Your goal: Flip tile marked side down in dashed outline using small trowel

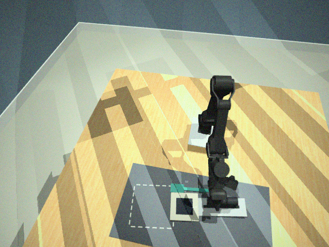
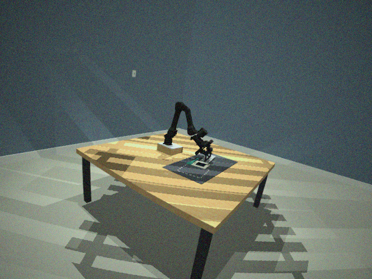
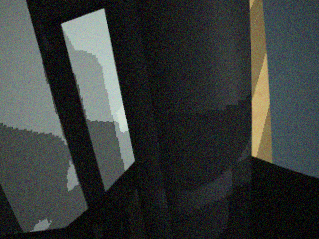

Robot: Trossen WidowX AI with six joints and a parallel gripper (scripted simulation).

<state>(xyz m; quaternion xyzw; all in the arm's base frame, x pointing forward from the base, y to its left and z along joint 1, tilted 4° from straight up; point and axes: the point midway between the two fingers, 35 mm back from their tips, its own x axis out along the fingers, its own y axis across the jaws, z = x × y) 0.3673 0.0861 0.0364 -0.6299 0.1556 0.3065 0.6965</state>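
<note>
My gripper tip is 1 cm short of the mat, 9 cm to the left of it and 8 cm above it. From my gripper tip the other things lie so: tile (13 cm to the right, 5 cm below); teal trowel (8 cm behind, 13 cm to the right, 5 cm below).
</note>
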